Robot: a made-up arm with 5 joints. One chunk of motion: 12 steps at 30 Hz.
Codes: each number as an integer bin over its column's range. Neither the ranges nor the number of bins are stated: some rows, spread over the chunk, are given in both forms.
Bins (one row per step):
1: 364 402 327 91 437
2: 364 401 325 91 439
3: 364 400 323 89 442
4: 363 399 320 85 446
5: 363 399 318 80 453
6: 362 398 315 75 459
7: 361 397 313 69 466
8: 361 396 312 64 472
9: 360 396 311 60 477
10: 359 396 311 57 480
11: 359 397 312 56 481
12: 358 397 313 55 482
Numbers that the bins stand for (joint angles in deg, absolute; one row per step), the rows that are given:
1: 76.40 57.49 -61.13 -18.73 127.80
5: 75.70 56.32 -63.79 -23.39 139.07
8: 74.29 55.14 -65.56 -30.17 152.45
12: 72.18 55.53 -65.26 -33.99 159.49
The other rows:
2: 76.40 57.10 -61.72 -18.73 129.21
3: 76.40 56.71 -62.31 -19.58 131.32
4: 75.70 56.32 -63.20 -21.27 134.14
6: 74.99 55.92 -64.67 -25.51 143.29
7: 74.29 55.53 -65.26 -28.05 148.22
9: 73.58 55.14 -65.85 -31.87 155.97
10: 72.88 55.14 -65.85 -33.14 158.08
11: 72.88 55.53 -65.56 -33.56 158.79

